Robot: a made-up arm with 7 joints. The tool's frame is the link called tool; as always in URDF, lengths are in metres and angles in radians.
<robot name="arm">
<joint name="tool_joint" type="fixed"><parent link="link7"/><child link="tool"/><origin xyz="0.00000 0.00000 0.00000" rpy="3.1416 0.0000 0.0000"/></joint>
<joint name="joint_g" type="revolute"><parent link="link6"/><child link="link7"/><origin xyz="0.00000 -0.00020 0.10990" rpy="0.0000 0.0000 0.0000"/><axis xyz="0 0 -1"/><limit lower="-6.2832" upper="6.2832" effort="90" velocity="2.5"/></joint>
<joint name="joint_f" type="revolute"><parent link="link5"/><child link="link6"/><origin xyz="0.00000 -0.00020 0.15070" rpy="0.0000 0.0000 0.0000"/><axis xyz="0 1 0"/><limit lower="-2.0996" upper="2.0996" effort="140" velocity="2.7"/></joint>
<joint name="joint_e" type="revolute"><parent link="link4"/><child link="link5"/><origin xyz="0.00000 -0.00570 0.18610" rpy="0.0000 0.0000 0.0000"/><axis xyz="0 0 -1"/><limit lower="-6.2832" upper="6.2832" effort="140" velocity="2.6"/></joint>
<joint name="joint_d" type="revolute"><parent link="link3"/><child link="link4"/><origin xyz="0.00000 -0.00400 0.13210" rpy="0.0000 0.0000 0.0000"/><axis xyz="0 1 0"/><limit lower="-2.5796" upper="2.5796" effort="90" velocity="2.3"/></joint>
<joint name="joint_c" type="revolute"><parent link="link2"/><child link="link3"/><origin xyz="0.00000 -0.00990 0.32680" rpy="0.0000 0.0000 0.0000"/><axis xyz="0 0 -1"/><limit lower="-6.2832" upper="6.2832" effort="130" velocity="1.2"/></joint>
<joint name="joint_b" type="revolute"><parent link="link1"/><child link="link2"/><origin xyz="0.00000 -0.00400 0.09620" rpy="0.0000 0.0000 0.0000"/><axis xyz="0 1 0"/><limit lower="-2.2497" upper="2.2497" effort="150" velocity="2.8"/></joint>
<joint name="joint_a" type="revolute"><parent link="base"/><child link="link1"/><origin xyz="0.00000 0.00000 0.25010" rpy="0.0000 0.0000 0.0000"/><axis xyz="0 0 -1"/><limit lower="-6.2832" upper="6.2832" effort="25" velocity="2.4"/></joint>
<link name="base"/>
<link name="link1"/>
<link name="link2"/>
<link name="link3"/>
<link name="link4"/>
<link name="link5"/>
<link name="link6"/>
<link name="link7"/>
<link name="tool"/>
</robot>
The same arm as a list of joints. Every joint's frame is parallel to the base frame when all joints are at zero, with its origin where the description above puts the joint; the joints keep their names.
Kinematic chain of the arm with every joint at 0, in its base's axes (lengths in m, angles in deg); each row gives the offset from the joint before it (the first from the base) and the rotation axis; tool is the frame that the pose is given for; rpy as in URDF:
joint_a: xyz 0 0 0.2501 axis -z
joint_b: xyz 0 -0.004 0.0962 axis +y
joint_c: xyz 0 -0.0099 0.3268 axis -z
joint_d: xyz 0 -0.004 0.1321 axis +y
joint_e: xyz 0 -0.0057 0.1861 axis -z
joint_f: xyz 0 -0.0002 0.1507 axis +y
joint_g: xyz 0 -0.0002 0.1099 axis -z
tool: xyz 0 0 0 rpy -180 0 0
Joint limits (deg, base to tool): -360..360 -128.9..128.9 -360..360 -147.8..147.8 -360..360 -120.3..120.3 -360..360

